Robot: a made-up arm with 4 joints. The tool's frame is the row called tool. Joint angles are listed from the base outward. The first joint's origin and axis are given. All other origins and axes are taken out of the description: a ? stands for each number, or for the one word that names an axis. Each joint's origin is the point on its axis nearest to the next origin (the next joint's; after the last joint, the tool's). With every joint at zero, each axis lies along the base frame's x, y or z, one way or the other. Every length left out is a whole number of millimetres.
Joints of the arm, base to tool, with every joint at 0 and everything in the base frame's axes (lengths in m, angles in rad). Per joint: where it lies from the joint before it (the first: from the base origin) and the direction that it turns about. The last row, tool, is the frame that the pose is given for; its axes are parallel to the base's.
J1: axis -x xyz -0.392 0 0.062
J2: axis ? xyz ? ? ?
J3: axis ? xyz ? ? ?
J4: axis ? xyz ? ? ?
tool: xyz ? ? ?
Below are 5 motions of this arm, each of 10 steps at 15 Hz.
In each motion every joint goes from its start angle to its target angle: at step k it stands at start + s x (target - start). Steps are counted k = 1, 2, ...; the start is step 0. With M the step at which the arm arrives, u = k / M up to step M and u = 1 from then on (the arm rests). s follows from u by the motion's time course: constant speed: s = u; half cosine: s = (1 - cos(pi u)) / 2; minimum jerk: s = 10 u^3 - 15 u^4 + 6 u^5.
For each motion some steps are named. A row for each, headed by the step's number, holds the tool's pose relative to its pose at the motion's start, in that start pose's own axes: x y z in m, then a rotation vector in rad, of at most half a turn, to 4 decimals.
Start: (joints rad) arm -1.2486 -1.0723 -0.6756 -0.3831
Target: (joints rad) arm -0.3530 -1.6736 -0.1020 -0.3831
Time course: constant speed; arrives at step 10
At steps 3, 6, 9, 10:
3: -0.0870 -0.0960 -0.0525 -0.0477 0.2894 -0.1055
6: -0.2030 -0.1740 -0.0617 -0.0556 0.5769 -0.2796
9: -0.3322 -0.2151 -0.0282 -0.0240 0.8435 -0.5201
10: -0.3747 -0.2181 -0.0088 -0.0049 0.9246 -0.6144

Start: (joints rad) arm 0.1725 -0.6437 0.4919 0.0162
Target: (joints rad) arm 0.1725 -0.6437 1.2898 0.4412
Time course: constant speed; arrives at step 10
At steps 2, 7, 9, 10:
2: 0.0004 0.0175 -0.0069 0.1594 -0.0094 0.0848
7: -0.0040 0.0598 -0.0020 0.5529 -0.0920 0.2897
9: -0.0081 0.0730 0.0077 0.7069 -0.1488 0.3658
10: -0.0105 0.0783 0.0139 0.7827 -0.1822 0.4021

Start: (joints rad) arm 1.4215 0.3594 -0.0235 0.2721
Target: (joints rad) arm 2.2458 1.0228 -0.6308 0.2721
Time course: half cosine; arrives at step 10
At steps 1, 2, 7, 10:
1: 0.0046 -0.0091 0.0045 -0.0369 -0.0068 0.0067
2: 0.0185 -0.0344 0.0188 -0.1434 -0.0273 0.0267
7: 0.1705 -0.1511 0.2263 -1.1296 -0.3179 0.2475
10: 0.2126 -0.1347 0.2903 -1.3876 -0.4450 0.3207

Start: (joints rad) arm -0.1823 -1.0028 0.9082 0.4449
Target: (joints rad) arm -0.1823 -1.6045 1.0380 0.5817
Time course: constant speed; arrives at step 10
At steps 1, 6, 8, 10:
1: -0.0221 0.0069 -0.0042 0.0277 0.0274 -0.0340
6: -0.1260 0.0565 -0.0113 0.1663 0.1502 -0.2114
8: -0.1630 0.0826 -0.0077 0.2210 0.1930 -0.2859
10: -0.1967 0.1116 -0.0006 0.2747 0.2322 -0.3624

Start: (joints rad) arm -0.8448 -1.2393 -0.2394 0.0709
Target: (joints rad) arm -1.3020 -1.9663 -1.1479 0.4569
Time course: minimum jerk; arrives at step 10
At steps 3, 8, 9, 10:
3: -0.0334 0.0366 -0.0061 -0.1180 0.1033 0.1678
8: -0.2443 0.0974 -0.0068 -0.7425 0.4742 1.1253
9: -0.2581 0.0929 -0.0048 -0.7872 0.4899 1.1905
10: -0.2604 0.0920 -0.0044 -0.7951 0.4925 1.2018

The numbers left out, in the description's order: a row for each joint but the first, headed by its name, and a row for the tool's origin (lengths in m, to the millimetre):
J2: axis -y, xyz 0 -0.092 -0.06
J3: axis +x, xyz -0.031 0 -0.367
J4: axis +z, xyz 0 -0.05 -0.013
tool: xyz 0.175 -0.012 0

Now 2 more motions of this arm.
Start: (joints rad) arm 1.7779 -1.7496 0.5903 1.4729
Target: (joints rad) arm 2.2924 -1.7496 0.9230 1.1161
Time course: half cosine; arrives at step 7
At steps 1, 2, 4, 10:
1: -0.0001 -0.0035 0.0022 -0.0118 -0.0224 -0.0384
2: -0.0017 -0.0128 0.0086 -0.0446 -0.0865 -0.1446
4: -0.0176 -0.0355 0.0296 -0.1417 -0.2947 -0.4551
10: -0.0438 -0.0453 0.0473 -0.2267 -0.5049 -0.7185

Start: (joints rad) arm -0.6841 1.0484 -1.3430 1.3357
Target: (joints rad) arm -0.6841 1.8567 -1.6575 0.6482
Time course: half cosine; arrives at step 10
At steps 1, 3, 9, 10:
1: 0.0014 -0.0124 -0.0008 -0.0061 0.0064 -0.0361
3: 0.0005 -0.1042 -0.0038 -0.0505 0.0521 -0.3051
9: -0.1833 -0.4068 0.0318 -0.2202 0.2270 -1.4546
10: -0.1924 -0.4125 0.0340 -0.2252 0.2327 -1.4913

